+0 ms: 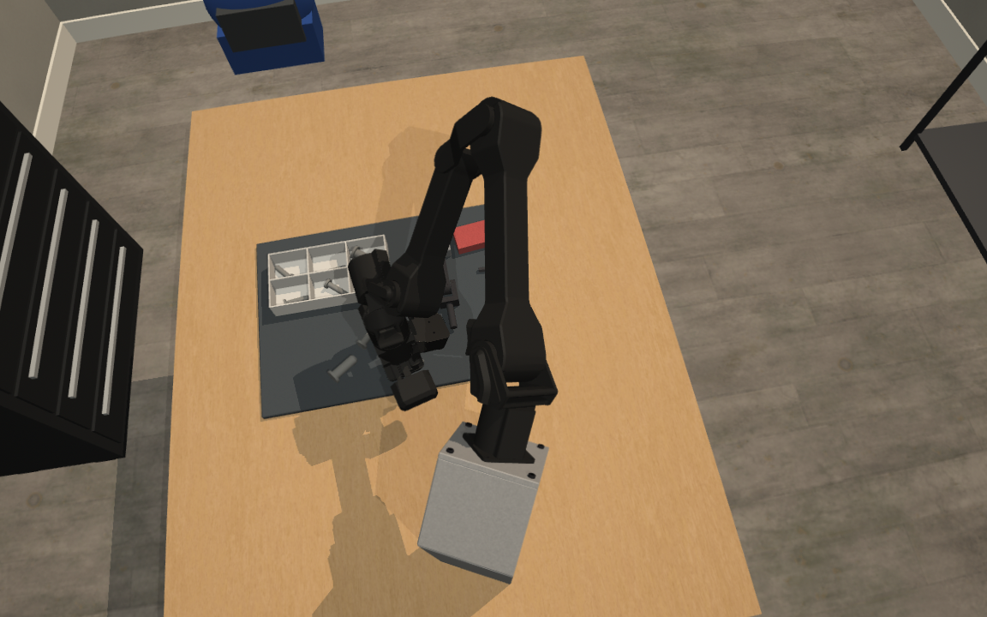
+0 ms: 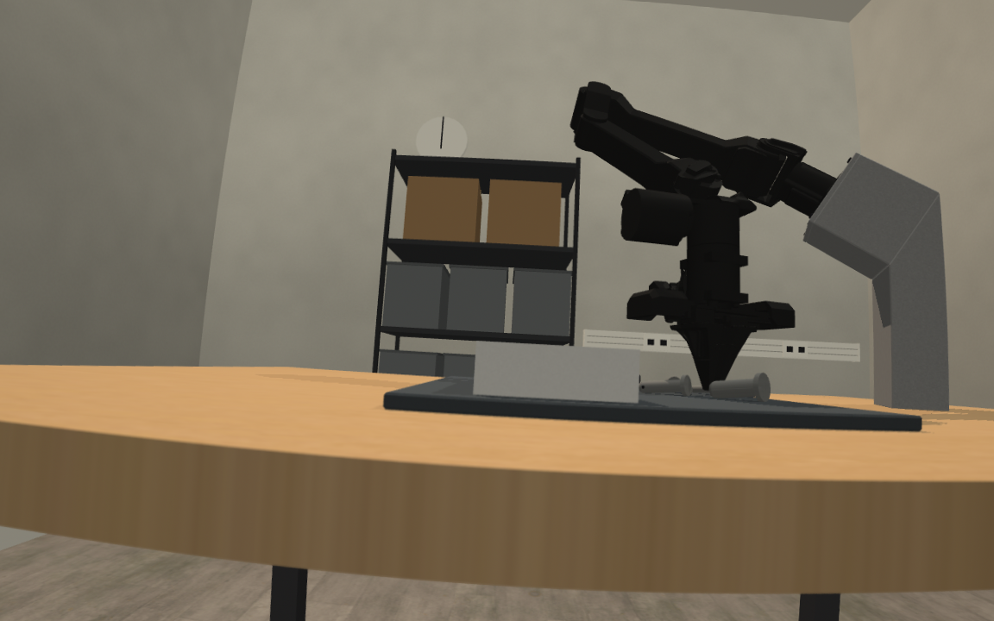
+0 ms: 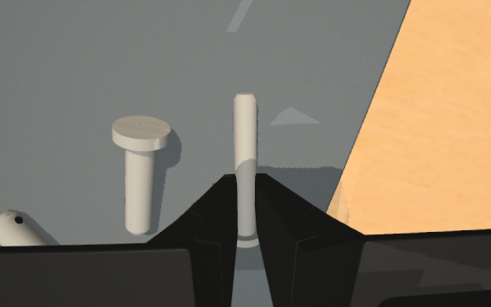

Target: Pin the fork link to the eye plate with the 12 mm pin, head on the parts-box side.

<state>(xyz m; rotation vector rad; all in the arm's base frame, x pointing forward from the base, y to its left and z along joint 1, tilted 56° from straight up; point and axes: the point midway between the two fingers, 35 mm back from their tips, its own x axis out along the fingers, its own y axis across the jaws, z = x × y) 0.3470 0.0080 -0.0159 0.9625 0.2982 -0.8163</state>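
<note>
My hand is 1 cm to the left of the long thin pin and 3 cm above it. Round my hand: grey eye plate 10 cm ahead, 14 cm to the right, 3 cm below; then parts box 22 cm ahead, 2 cm to the left, 3 cm below; then dark mat 12 cm ahead, 5 cm to the right, 4 cm below.
</note>
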